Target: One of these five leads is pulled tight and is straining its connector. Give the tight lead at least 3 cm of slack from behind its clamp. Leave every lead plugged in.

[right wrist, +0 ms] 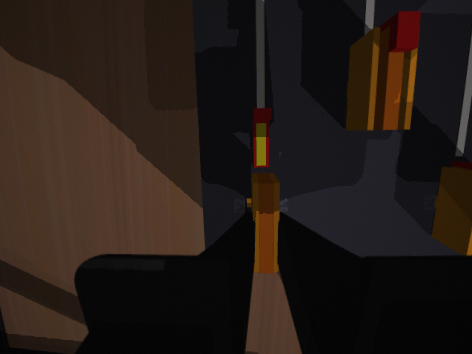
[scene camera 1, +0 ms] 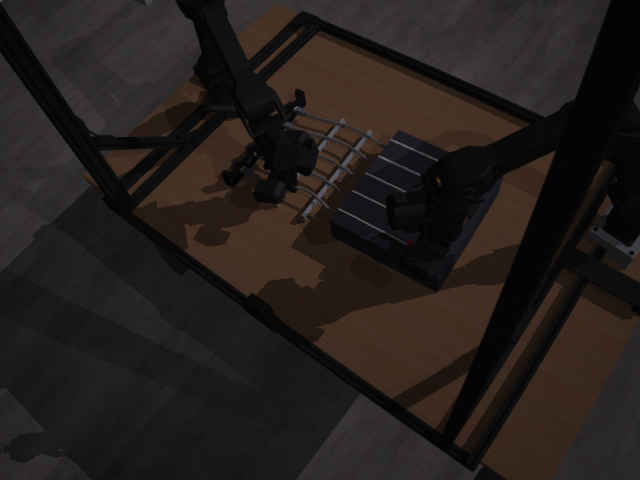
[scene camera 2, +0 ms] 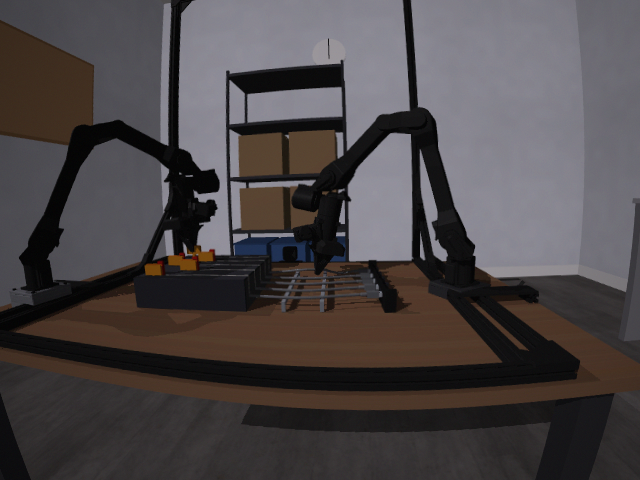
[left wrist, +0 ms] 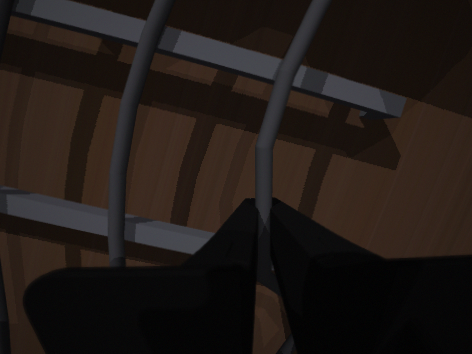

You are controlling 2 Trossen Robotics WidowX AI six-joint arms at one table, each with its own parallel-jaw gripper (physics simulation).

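Places are measured from the left arm's base along level axes (x back, y left, z down), in millimetres.
Pixels of known places: left gripper, fingertip midpoint: (scene camera 1: 294, 191) (scene camera 2: 316, 274) (left wrist: 259, 208); right gripper, fingertip midpoint: (right wrist: 263, 221) (scene camera 1: 432, 252) (scene camera 2: 193, 251); left arm's base, origin of the base link: (scene camera 1: 224, 95) (scene camera 2: 459, 282); right arm's base, origin of the base link: (scene camera 1: 623, 227) (scene camera 2: 40, 286).
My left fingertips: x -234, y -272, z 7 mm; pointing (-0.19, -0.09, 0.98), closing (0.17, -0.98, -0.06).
Ahead of a thing's pixels: the offset from my left fingertips to its top centre. "spot": to the spot under its first point.
My left gripper (left wrist: 259, 208) (scene camera 2: 318, 270) is shut on a grey lead @(spot: dx -34, dy -7, dz -18 mm) (left wrist: 271, 120) (scene camera 1: 316, 195), the outermost one beside the free ends of the two rails. In the left wrist view this lead bends slightly above the fingertips and crosses the far rail. My right gripper (right wrist: 263, 221) (scene camera 2: 192, 249) is shut on an orange clamp @(spot: dx -310, dy -161, dz -80 mm) (right wrist: 266, 242) on the dark box @(dx -270, dy -26, dz -46 mm) (right wrist: 320, 165) (scene camera 2: 191, 292) (scene camera 1: 372, 251). A red part with a yellow window @(spot: dx -276, dy -145, dz -48 mm) (right wrist: 261, 147) sits in line ahead of it, where a straight grey lead @(spot: dx -235, dy -126, dz -47 mm) (right wrist: 260, 55) ends. The left arm hides several plugs in scene camera 1.
A neighbouring lead @(spot: dx -27, dy +49, dz -7 mm) (left wrist: 117, 170) runs beside the held one. Two pale rails (left wrist: 215, 56) (left wrist: 162, 237) support the leads. Another orange clamp (right wrist: 382, 85) stands beside the right gripper. A black connector strip (scene camera 2: 388, 299) (scene camera 1: 232, 177) holds grey plugs. A black frame (scene camera 2: 310, 376) borders the table.
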